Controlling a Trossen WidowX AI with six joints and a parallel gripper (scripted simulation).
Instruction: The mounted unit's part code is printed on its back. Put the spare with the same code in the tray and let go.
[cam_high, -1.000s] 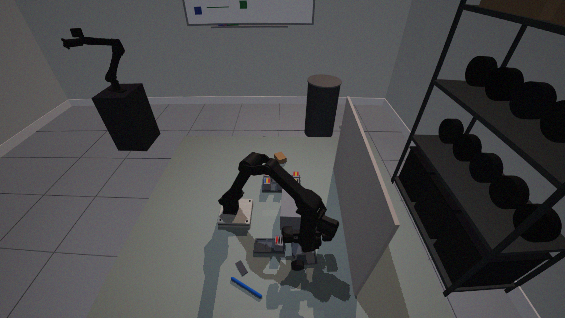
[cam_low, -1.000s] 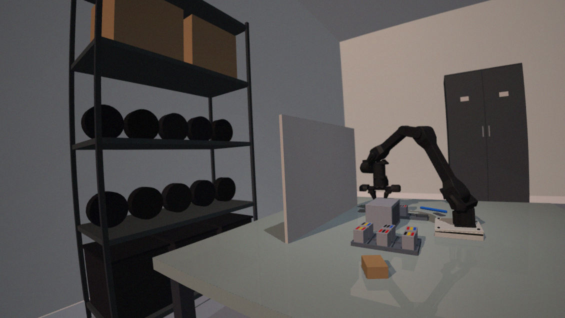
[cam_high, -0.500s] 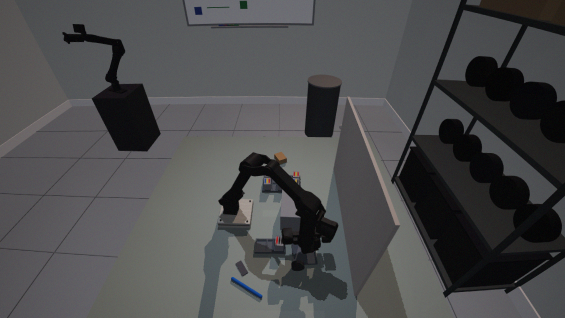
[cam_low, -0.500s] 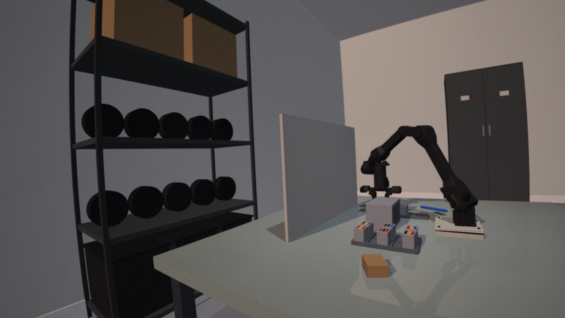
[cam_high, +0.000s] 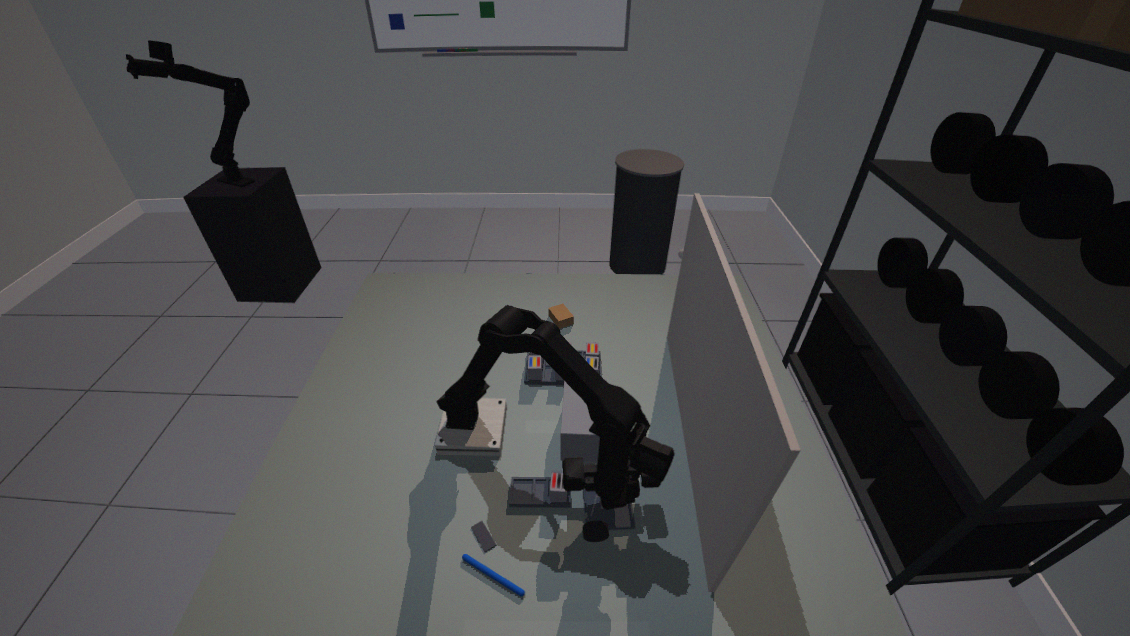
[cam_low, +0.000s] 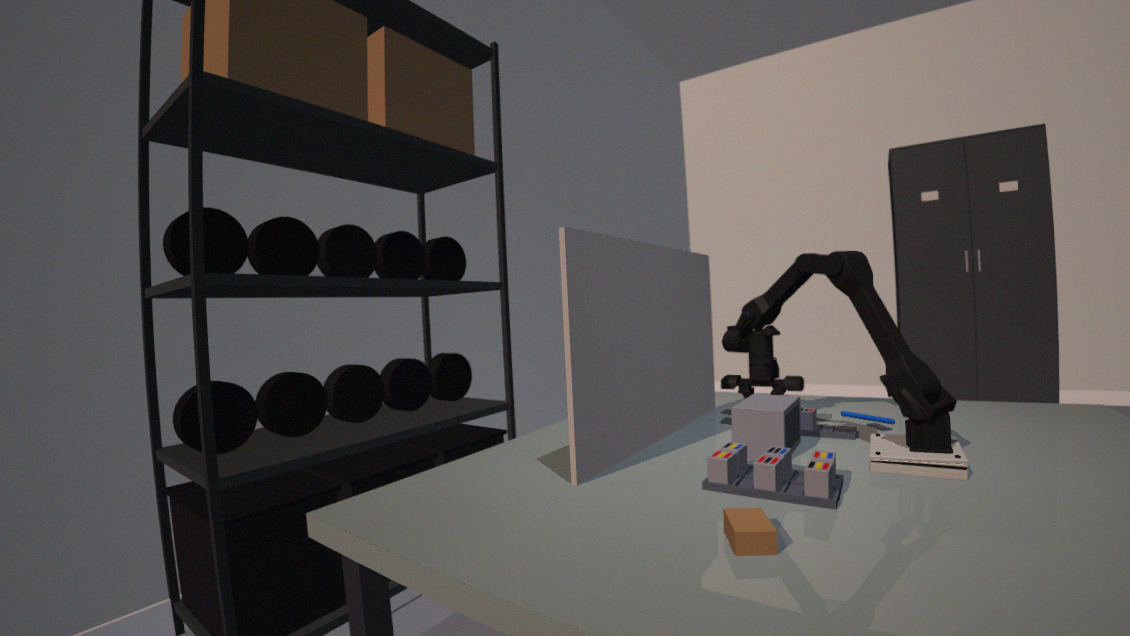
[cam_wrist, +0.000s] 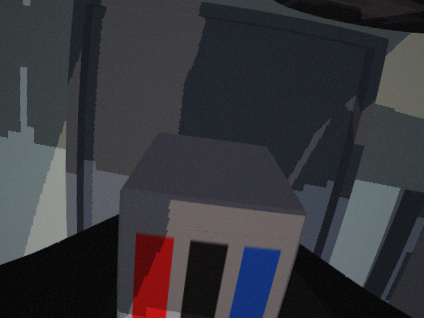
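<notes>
The dark tray is 2 cm below my gripper tip. Also, from my gripper tip: black tape roll (3 cm behind, 8 cm to the right); low grey holder (14 cm behind, 1 cm to the left, 2 cm below); grey mounted unit (5 cm behind, 18 cm to the left, 3 cm above).
</notes>
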